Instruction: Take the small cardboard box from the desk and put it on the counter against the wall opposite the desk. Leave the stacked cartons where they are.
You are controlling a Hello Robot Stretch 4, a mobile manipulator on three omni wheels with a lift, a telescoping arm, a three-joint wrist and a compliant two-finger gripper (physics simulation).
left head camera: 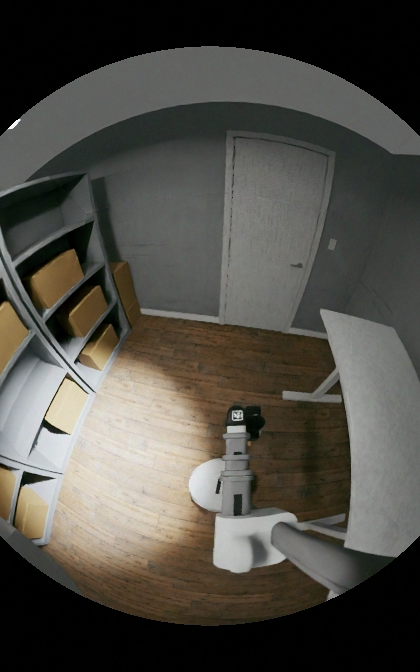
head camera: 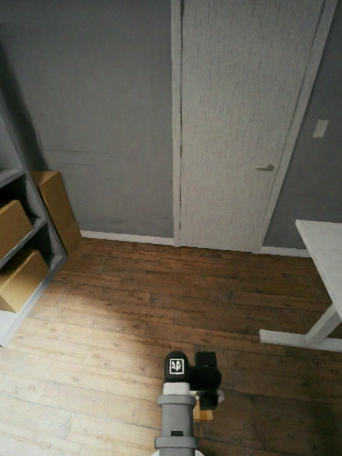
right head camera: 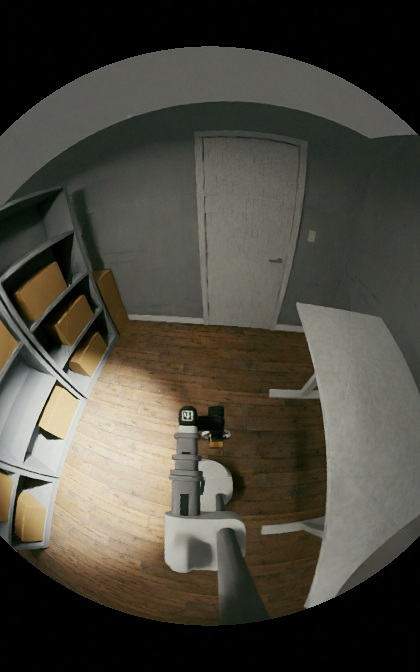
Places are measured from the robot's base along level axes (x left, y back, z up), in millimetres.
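Where they show: robot's base at its link origin: [left head camera: 217, 483] [right head camera: 204, 484].
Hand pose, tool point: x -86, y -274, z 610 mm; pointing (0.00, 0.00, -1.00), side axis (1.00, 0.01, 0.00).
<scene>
Each offset is from my tool point to the top centre of the thing. "spot": to the spot under its first point. Level surfaces: height alone.
The small cardboard box @(dx +0, dy +5, dz +32 mm) [head camera: 204, 414] [right head camera: 216, 444] is an orange-brown block, partly hidden below the dark wrist. My gripper [head camera: 209, 400] [right head camera: 216, 436] is shut on it and holds it above the floor; the fingers are small and partly covered. In the left head view, a sliver of the box [left head camera: 249, 443] shows beside the arm. A long white-topped table @(dz +313 mm) [head camera: 325, 250] [left head camera: 385, 425] [right head camera: 370, 425] stands to the right, apart from the gripper; I cannot tell whether it is the desk or the counter. Stacked cartons [head camera: 55, 200] [left head camera: 125, 290] [right head camera: 111, 297] stand at the far left wall beside the shelves.
Grey shelves @(spot: dx +1220, dy -1288, dz +617 mm) [left head camera: 98, 235] [right head camera: 76, 250] holding several cartons line the left side. A closed door @(spot: dx -379, dy -1430, dz +587 mm) [head camera: 240, 125] [left head camera: 275, 225] [right head camera: 250, 225] is in the wall ahead. The table's white foot [head camera: 280, 337] [left head camera: 300, 396] [right head camera: 285, 393] reaches out over the wooden floor on the right.
</scene>
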